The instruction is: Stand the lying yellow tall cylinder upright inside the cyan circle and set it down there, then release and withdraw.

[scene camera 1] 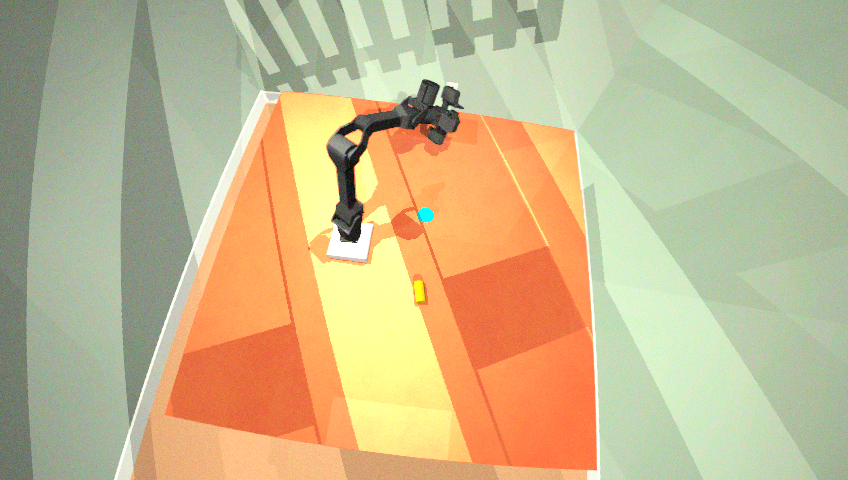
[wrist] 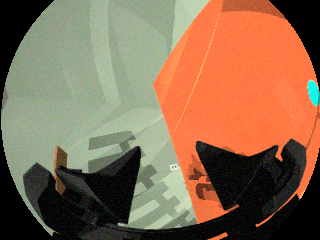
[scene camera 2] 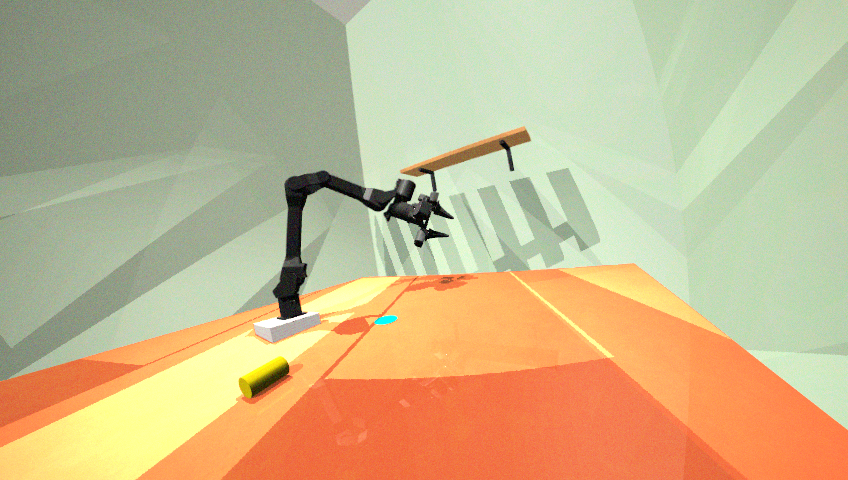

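Scene:
I can see my gripper in scene camera 1 and scene camera 2, and it shows in the wrist view (168, 147) too. On my gripper, (scene camera 1: 446, 121) and (scene camera 2: 417, 207) are the same spot.

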